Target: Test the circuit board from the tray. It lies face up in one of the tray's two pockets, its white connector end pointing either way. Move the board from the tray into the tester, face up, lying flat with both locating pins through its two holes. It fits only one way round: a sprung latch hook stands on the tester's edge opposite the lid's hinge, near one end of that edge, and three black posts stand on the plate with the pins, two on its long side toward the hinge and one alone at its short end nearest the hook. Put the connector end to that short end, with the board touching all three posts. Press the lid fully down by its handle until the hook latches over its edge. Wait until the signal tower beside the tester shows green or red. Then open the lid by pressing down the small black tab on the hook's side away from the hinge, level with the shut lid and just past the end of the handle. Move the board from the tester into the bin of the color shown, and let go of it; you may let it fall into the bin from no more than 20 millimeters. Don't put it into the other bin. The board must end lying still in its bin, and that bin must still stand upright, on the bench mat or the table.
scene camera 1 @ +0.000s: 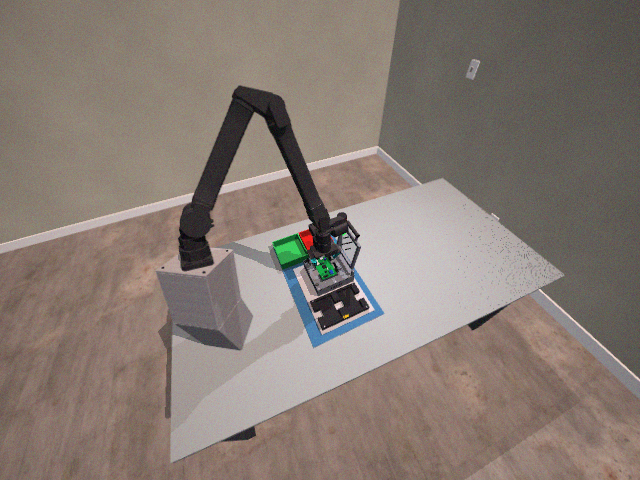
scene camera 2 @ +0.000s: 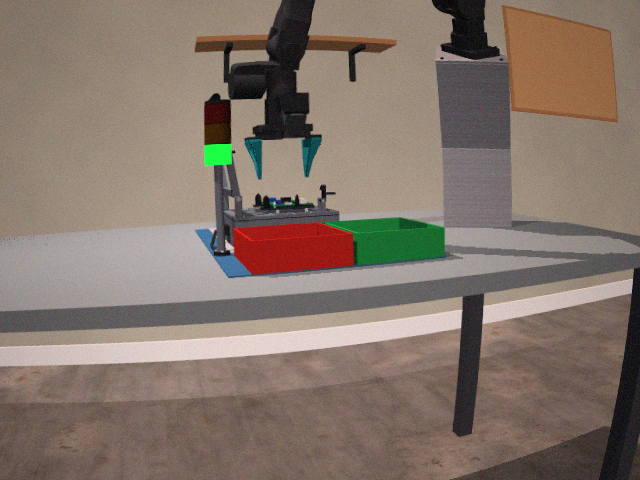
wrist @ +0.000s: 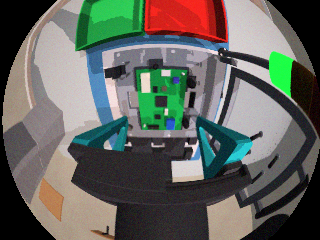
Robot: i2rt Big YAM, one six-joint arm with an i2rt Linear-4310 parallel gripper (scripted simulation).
Path:
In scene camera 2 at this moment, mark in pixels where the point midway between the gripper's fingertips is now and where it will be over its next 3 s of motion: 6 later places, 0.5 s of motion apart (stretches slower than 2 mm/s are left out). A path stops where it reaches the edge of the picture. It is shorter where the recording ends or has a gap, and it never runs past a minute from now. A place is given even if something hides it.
The gripper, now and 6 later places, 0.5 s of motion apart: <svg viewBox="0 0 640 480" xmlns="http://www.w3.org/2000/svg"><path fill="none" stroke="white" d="M283 178L284 194L284 204L284 202L284 200L285 199L285 197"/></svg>

